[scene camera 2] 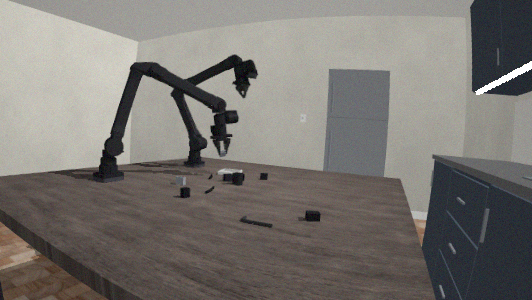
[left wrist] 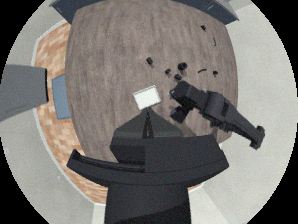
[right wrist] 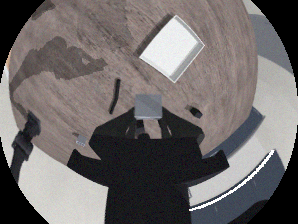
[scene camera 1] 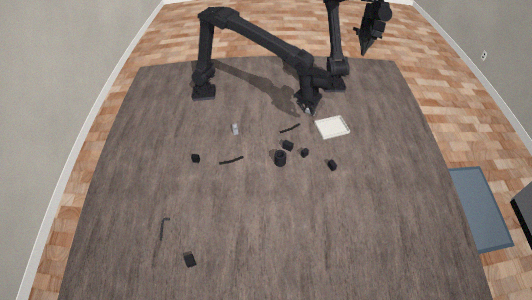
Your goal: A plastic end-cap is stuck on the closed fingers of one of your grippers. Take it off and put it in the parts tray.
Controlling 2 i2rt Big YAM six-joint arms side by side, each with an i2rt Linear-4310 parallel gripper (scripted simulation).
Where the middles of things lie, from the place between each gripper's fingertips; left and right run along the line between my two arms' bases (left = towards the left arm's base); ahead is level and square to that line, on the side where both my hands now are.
Right now my right hand is 120 mm to the right of the white parts tray (right wrist: 176, 45), 120 mm above it and 10 mm past it.
I see the white parts tray 3 cm behind my left hand, 6 cm to the right of it and 43 cm below it.
